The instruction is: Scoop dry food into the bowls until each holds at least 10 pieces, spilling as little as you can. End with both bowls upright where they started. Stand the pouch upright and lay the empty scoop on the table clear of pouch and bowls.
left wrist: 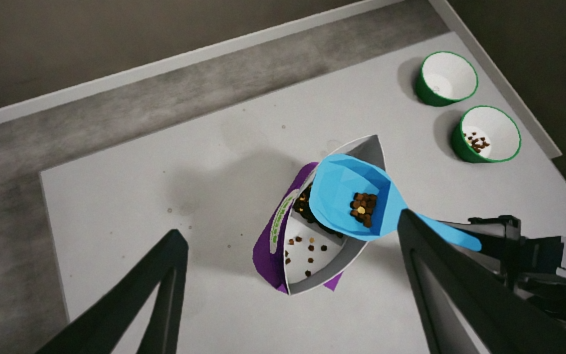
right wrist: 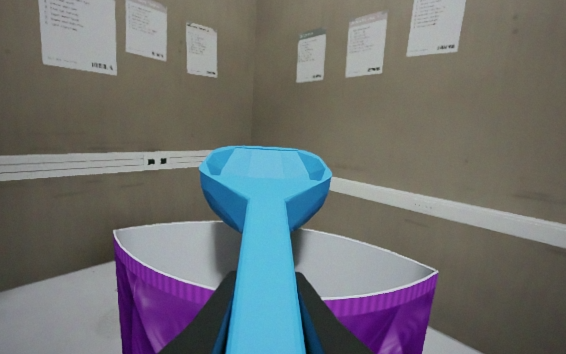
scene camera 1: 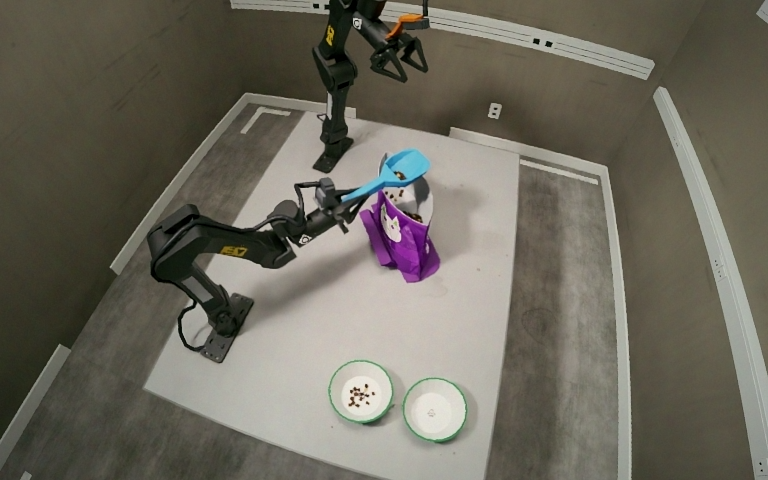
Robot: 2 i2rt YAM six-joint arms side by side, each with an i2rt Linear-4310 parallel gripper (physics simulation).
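The blue scoop (scene camera 1: 416, 161) (left wrist: 335, 185) (right wrist: 266, 210) is held roughly level above the pouch mouth, with several brown pieces in its pan. My right gripper (scene camera 1: 353, 206) (right wrist: 264, 284) is shut on the scoop's handle. The purple pouch (scene camera 1: 407, 254) (left wrist: 265, 257) (right wrist: 160, 305) stands upright and open, with food inside. My left gripper (scene camera 1: 415, 74) (left wrist: 286, 227) is open and empty, high above the table. One green-rimmed bowl (scene camera 1: 342, 384) (left wrist: 500, 125) is upright and holds several pieces. The other bowl (scene camera 1: 436, 390) (left wrist: 452, 72) is upright with no pieces visible.
The bowls stand side by side on the light table (scene camera 1: 294, 350) (left wrist: 125, 210), near its lower edge in the scene view and at the upper right in the left wrist view. Small specks dot the table. Walls surround it; papers hang on them in the right wrist view.
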